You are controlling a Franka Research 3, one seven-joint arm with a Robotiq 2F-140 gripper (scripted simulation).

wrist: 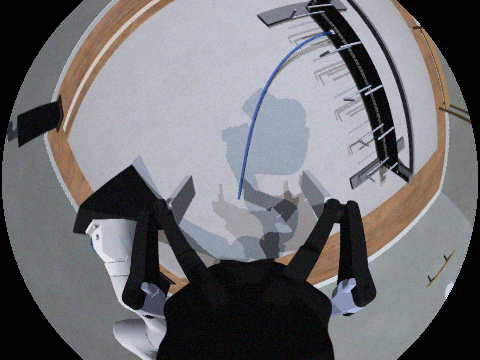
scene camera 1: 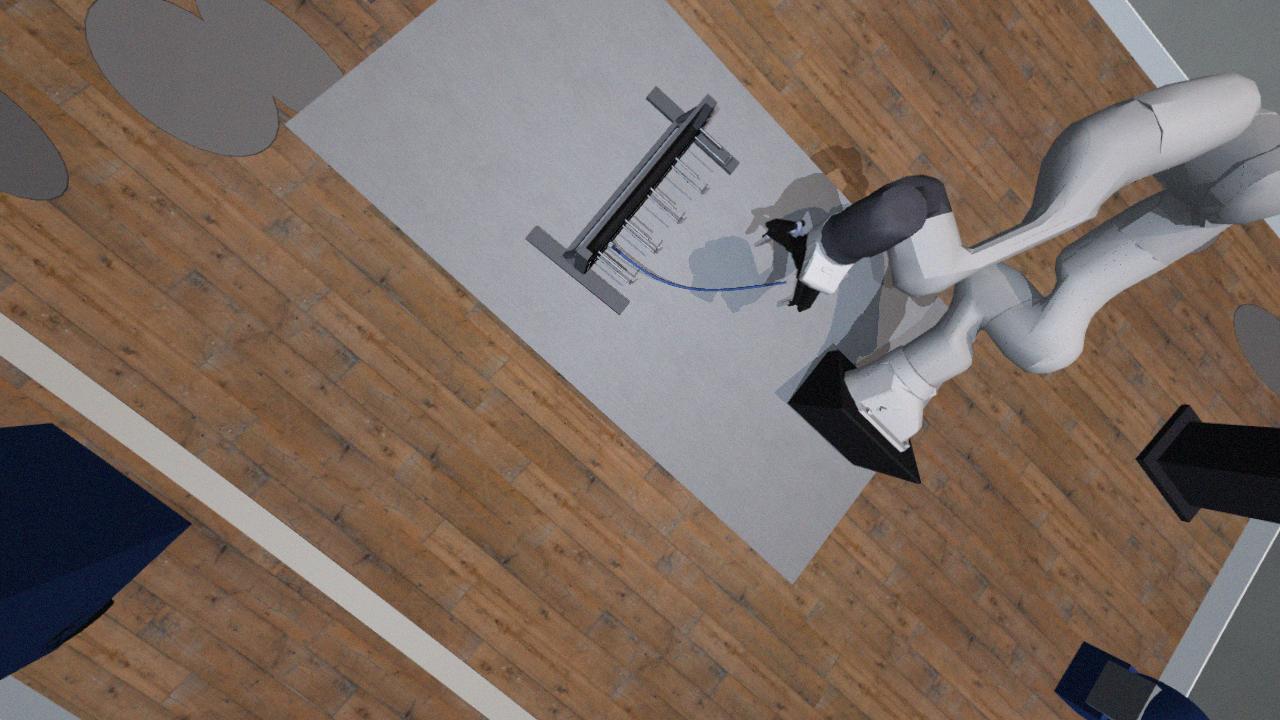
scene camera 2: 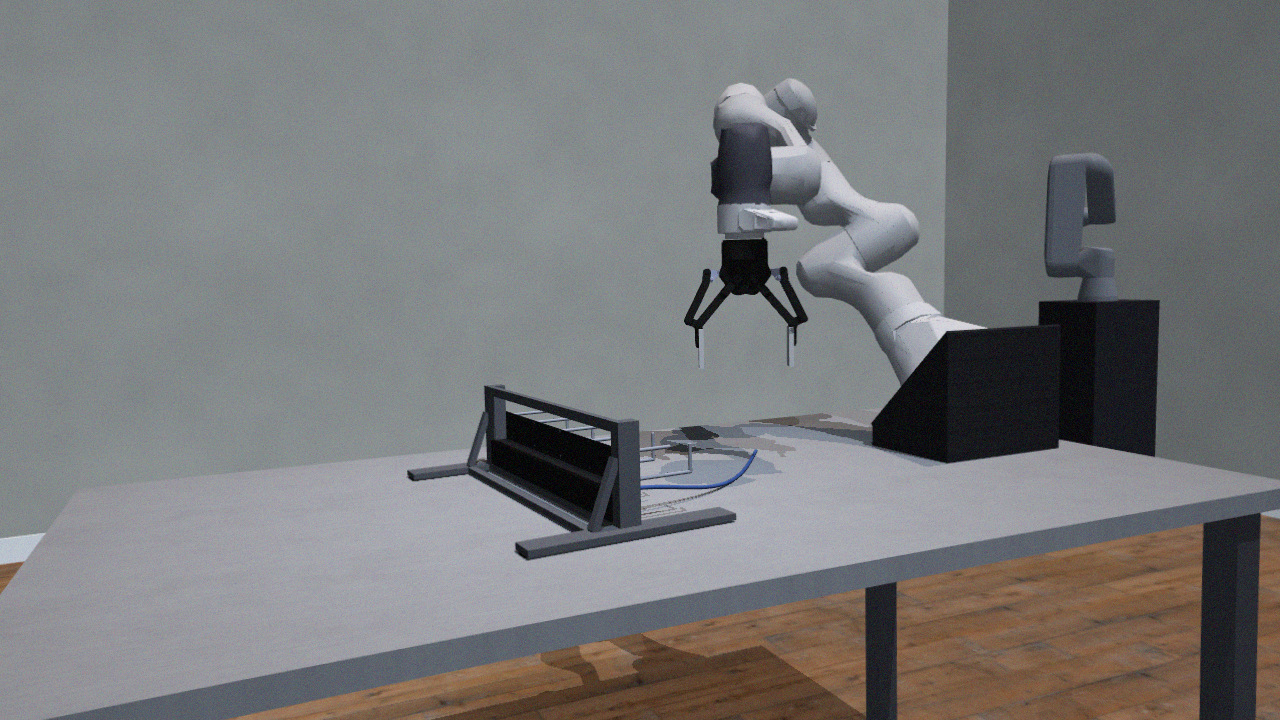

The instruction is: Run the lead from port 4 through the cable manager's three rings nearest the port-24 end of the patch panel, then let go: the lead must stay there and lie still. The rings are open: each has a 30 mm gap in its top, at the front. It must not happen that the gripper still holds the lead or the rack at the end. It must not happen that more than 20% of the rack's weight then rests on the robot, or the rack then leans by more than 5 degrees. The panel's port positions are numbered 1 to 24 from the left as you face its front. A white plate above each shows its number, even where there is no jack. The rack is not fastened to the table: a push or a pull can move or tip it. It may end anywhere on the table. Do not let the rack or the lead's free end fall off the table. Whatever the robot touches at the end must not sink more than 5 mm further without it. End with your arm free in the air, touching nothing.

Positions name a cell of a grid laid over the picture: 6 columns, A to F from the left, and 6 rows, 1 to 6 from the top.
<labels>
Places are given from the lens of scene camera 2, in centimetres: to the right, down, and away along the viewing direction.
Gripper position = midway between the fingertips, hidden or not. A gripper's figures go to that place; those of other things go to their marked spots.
my gripper (scene camera 2: D4): 18, 1, 150
rack (scene camera 2: C5): -5, 16, 119
</labels>
